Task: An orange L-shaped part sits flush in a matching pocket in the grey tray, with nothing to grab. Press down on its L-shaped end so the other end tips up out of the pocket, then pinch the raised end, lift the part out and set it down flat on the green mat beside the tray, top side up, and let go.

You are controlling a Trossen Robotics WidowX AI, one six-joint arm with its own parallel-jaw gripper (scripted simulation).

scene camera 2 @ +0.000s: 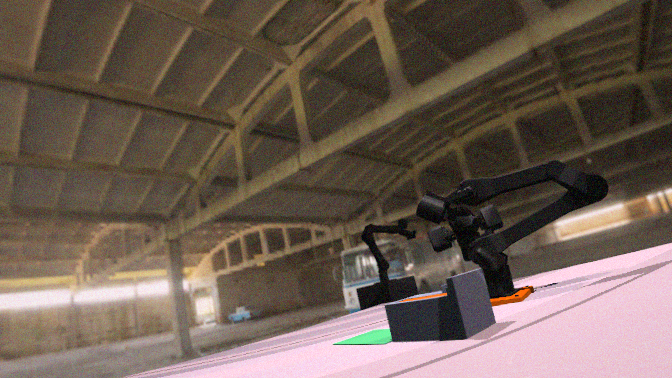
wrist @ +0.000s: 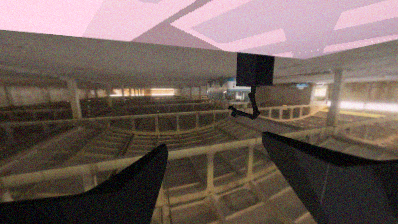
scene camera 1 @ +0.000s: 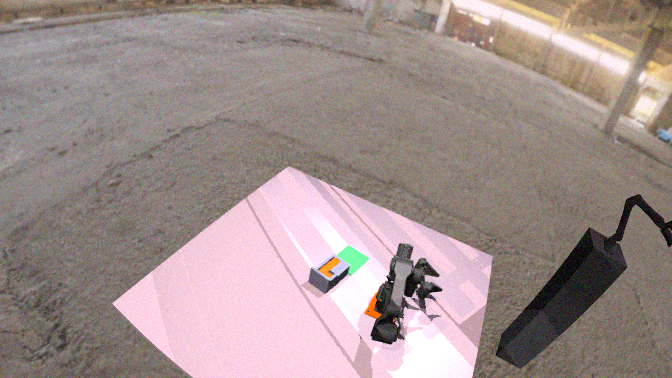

My gripper [scene camera 2: 467, 234] is open and holds nothing.
My gripper shows as well in the wrist view [wrist: 213, 142] and in scene camera 1 [scene camera 1: 440, 283].
